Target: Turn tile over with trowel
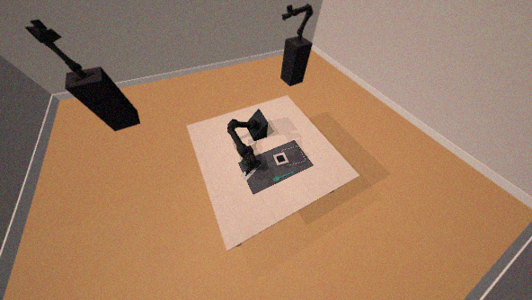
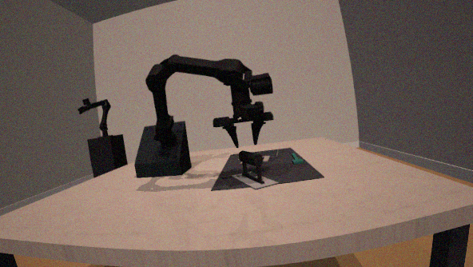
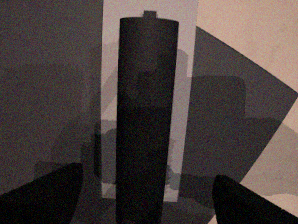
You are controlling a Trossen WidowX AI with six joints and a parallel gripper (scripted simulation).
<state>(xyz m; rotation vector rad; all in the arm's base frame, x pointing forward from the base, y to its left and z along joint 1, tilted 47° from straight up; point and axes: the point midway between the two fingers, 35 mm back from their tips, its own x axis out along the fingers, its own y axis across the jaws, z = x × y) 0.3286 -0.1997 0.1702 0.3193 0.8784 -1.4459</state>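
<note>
Now: gripper tip 70 mm short of the dark mat, 230 mm to the right of it and 130 mm above it. The rest, counted from my gripper tip: white tile: 40 mm ahead, 300 mm to the left, 110 mm below; teal trowel: 210 mm ahead, 200 mm to the left, 110 mm below.
</note>
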